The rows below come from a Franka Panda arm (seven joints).
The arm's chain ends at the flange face. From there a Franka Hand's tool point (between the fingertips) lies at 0.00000 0.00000 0.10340 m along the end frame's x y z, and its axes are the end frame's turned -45 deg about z.
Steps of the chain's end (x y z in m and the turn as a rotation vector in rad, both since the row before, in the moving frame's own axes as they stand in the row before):
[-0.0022 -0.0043 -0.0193 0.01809 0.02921 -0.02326]
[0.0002 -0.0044 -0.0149 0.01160 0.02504 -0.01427]
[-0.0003 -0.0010 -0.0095 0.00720 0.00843 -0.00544]
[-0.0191 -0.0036 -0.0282 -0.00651 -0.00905 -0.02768]
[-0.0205 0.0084 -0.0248 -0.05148 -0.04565 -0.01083]
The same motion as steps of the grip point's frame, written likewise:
[0.0050 -0.0038 -0.0194 -0.00786 0.03345 -0.02326]
[0.0059 -0.0020 -0.0149 -0.00950 0.02591 -0.01427]
[0.0016 -0.0008 -0.0095 -0.00087 0.01105 -0.00544]
[-0.0121 -0.0162 -0.0282 0.00180 -0.01100 -0.02768]
[-0.0275 -0.0081 -0.0250 -0.00412 -0.06868 -0.01083]

